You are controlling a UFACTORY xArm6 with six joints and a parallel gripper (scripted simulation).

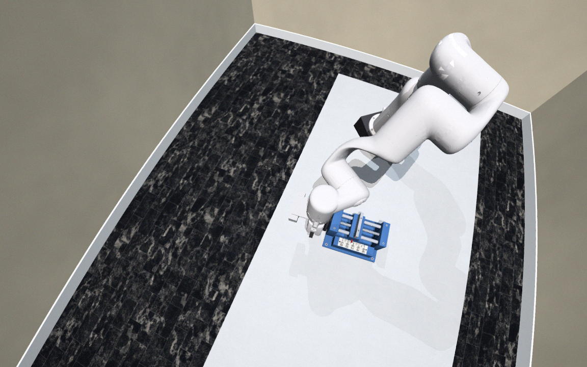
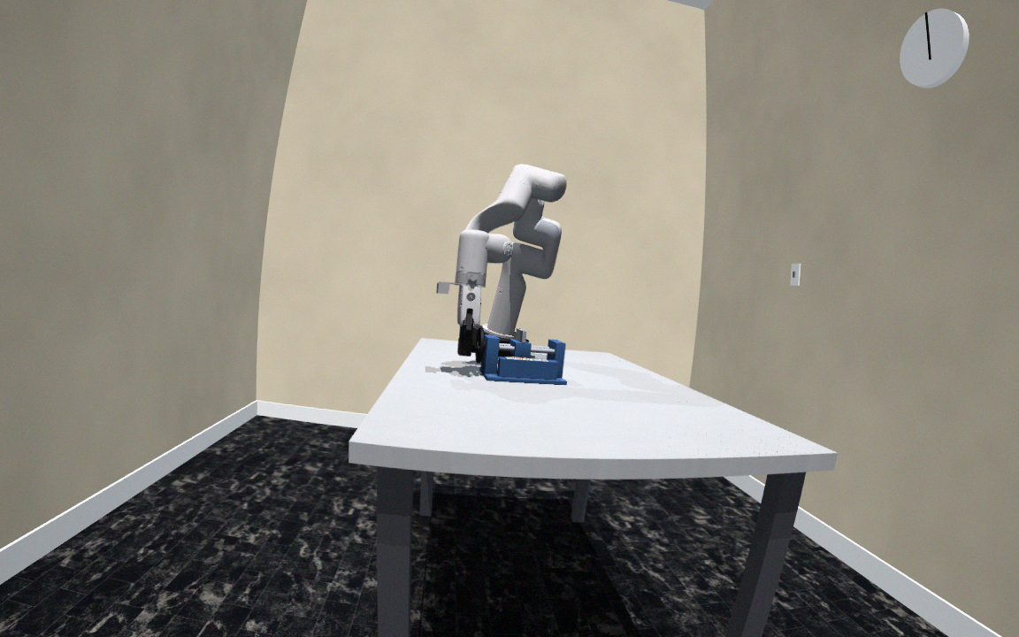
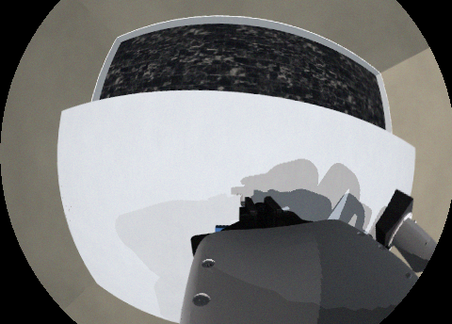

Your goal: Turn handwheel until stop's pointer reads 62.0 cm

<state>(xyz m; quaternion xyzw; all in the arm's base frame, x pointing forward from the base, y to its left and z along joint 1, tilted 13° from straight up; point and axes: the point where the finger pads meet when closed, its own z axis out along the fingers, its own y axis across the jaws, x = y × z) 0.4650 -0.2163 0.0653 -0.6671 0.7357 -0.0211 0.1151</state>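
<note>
Now: the stop 150 mm to the left of my hand, 20 mm above it and 10 mm behind it. Also, from my hand: handwheel (20 mm to the left, 10 mm behind).
</note>
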